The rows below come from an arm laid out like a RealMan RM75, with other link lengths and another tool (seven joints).
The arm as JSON. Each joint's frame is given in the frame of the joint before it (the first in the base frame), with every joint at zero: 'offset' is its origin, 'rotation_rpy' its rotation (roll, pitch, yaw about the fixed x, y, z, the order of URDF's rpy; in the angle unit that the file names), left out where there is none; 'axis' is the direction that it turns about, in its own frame. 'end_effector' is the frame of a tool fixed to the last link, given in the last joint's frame.
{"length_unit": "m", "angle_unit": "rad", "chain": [
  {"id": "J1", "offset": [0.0, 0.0, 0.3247], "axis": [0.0, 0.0, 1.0]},
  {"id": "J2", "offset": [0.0, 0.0, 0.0], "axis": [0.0, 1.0, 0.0]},
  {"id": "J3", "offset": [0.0, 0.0, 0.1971], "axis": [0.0, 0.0, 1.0]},
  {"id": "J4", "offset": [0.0, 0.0, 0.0], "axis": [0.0, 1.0, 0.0]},
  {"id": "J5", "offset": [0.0, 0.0, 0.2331], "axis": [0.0, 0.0, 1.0]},
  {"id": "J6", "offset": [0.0, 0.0, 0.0], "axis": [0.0, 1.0, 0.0]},
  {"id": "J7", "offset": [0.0, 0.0, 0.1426], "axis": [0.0, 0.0, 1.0]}
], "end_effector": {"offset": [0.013, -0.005, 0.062], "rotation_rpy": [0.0, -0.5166, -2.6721]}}
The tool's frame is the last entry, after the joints.
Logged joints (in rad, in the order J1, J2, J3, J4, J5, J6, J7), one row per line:
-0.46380 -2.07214 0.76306 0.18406 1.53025 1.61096 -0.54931
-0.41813 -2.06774 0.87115 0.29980 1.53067 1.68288 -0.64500
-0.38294 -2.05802 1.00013 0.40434 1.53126 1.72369 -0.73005
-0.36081 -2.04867 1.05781 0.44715 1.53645 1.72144 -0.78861
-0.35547 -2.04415 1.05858 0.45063 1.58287 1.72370 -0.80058
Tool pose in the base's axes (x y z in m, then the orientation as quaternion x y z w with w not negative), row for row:
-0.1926 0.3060 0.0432 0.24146 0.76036 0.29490 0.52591
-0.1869 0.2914 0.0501 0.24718 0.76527 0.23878 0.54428
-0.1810 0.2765 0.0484 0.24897 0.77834 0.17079 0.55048
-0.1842 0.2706 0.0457 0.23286 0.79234 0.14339 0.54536
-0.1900 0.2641 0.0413 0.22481 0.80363 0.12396 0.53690
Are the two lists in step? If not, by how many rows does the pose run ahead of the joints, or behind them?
They are in step.
